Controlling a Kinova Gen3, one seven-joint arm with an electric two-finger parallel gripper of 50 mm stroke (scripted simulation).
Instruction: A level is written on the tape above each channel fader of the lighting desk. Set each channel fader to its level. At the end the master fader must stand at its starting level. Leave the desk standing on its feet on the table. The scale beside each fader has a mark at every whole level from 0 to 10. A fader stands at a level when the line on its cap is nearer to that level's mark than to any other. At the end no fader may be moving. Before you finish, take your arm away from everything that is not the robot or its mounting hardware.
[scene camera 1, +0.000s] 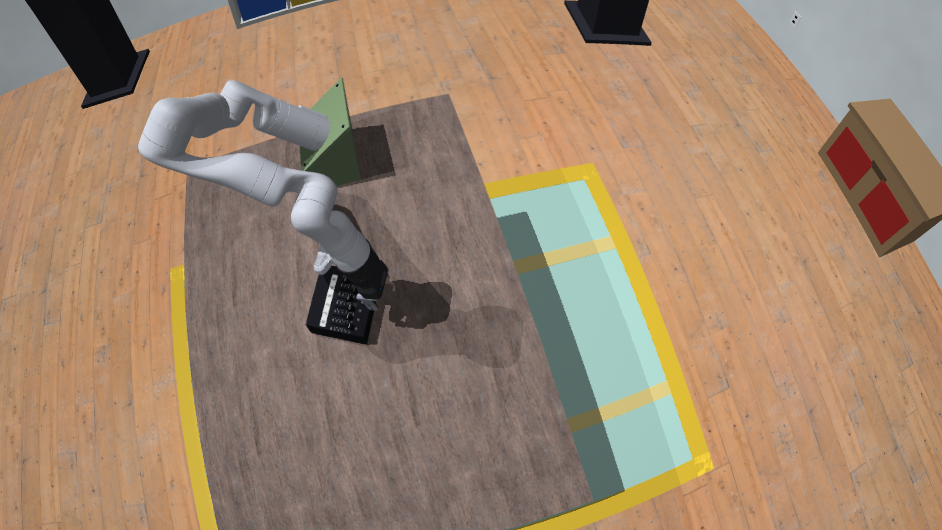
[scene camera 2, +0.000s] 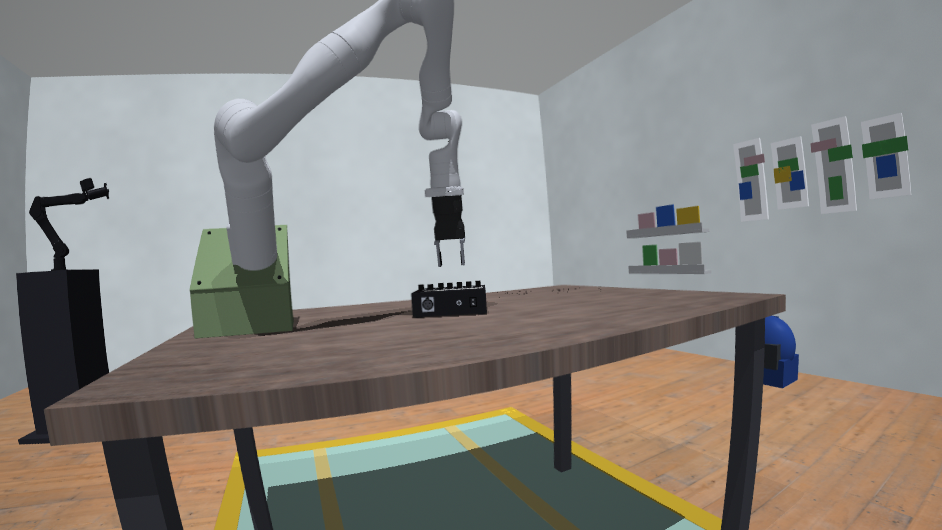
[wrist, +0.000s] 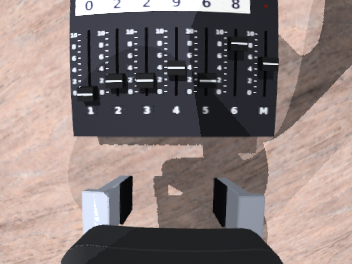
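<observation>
You can see my gripper (scene camera 2: 451, 264) (scene camera 1: 377, 296) (wrist: 172, 194), so it's there in scene camera 2, in scene camera 1 and in the wrist view too.
</observation>
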